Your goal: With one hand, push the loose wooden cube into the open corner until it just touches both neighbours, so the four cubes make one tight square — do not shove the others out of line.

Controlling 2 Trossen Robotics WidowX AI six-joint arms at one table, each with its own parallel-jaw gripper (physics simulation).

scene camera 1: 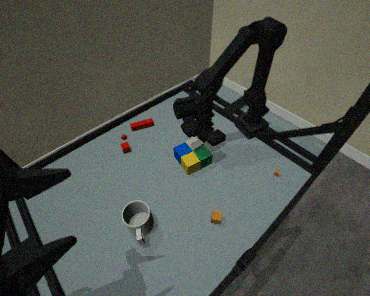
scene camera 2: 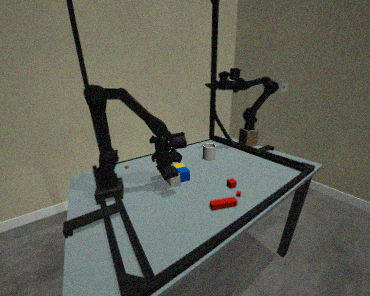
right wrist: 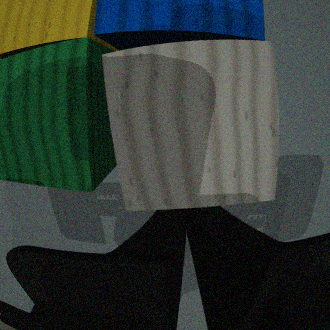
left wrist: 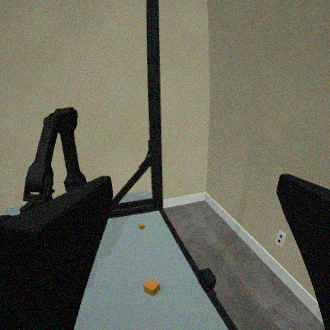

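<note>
The off-white loose cube (scene camera 1: 194,144) (scene camera 2: 174,181) (right wrist: 190,125) sits at the corner beside the blue cube (scene camera 1: 183,151) (scene camera 2: 184,174) (right wrist: 180,17) and the green cube (scene camera 1: 203,155) (right wrist: 50,115). The yellow cube (scene camera 1: 190,162) (scene camera 2: 179,165) (right wrist: 45,22) is diagonally opposite. In the right wrist view the off-white cube is slightly turned, with a wedge-shaped gap towards green and a dark strip towards blue; contact is unclear. My right gripper (scene camera 1: 202,138) (scene camera 2: 170,173) (right wrist: 183,195) is shut and empty, its tips at the off-white cube's near side. My left gripper (scene camera 1: 73,207) (left wrist: 198,184) is open, raised away from the cubes.
A grey mug (scene camera 1: 136,215) (scene camera 2: 209,151) stands apart from the cubes. A red bar (scene camera 1: 142,124) (scene camera 2: 223,203), small red cube (scene camera 1: 125,147) (scene camera 2: 231,183) and red ball (scene camera 1: 124,136) (scene camera 2: 238,193) lie beyond blue. Two orange blocks (scene camera 1: 216,217) (scene camera 1: 277,173) (left wrist: 152,287) (left wrist: 142,226) lie on the table.
</note>
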